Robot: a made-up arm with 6 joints. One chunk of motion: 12 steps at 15 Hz.
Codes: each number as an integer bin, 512 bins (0 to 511) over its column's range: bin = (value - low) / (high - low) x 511, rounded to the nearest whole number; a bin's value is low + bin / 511 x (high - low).
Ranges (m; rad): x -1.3..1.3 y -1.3..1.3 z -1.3..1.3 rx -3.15..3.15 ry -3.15..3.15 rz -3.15..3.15
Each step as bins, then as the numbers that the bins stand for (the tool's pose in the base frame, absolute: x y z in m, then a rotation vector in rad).
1 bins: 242 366 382 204 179 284
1 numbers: -0.0687 0.5622 0.6436 -0.6349 -0.9432 0.3514
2 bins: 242 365 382 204 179 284
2 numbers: -0.0687 0.5571 0.6436 -0.6349 -0.9432 0.3514
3 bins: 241 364 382 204 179 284
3 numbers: -0.0738 0.5521 0.6436 -0.6349 -0.9432 0.3514
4 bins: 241 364 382 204 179 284
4 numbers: -0.0738 0.5521 0.6436 -0.6349 -0.9432 0.3514
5 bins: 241 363 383 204 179 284
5 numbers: -0.0738 0.5470 0.6487 -0.6349 -0.9432 0.3514
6 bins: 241 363 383 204 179 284
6 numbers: -0.0738 0.5470 0.6487 -0.6349 -0.9432 0.3514
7 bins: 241 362 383 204 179 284
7 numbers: -0.0738 0.5419 0.6487 -0.6349 -0.9432 0.3514
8 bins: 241 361 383 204 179 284
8 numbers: -0.0738 0.5368 0.6487 -0.6349 -0.9432 0.3514
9 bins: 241 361 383 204 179 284
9 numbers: -0.0738 0.5368 0.6487 -0.6349 -0.9432 0.3514
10 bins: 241 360 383 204 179 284
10 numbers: -0.0738 0.5317 0.6487 -0.6349 -0.9432 0.3514
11 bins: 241 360 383 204 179 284
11 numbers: -0.0738 0.5317 0.6487 -0.6349 -0.9432 0.3514
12 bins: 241 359 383 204 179 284
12 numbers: -0.0738 0.5266 0.6487 -0.6349 -0.9432 0.3514
